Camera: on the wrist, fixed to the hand. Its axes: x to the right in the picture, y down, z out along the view.
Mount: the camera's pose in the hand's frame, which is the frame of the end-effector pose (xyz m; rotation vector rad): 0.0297 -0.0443 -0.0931 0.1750 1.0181 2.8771
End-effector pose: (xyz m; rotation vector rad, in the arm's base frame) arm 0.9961 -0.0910 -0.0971 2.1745 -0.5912 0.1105
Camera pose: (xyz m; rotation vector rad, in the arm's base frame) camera 1.0540 -0.0076 -0.0624 -0.5511 -2.1409 2.2166
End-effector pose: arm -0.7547 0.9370 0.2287 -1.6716 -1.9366 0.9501
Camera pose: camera -0.7267 0.9849 0.3205 2.3812 -1.8985 -0.1443
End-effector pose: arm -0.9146 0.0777 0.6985 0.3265 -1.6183 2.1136
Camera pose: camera -0.9107 0.1820 0.7232 1.8909 0.0398 -0.7655
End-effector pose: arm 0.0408 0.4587 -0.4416 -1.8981 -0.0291 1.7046
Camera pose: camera 0.1473 0.4697 -0.4482 0.5610 -1.9033 -0.1526
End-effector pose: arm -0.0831 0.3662 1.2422 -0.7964 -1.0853 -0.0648
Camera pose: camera -0.0159 0.2872 1.2696 -1.1804 1.5898 1.7417
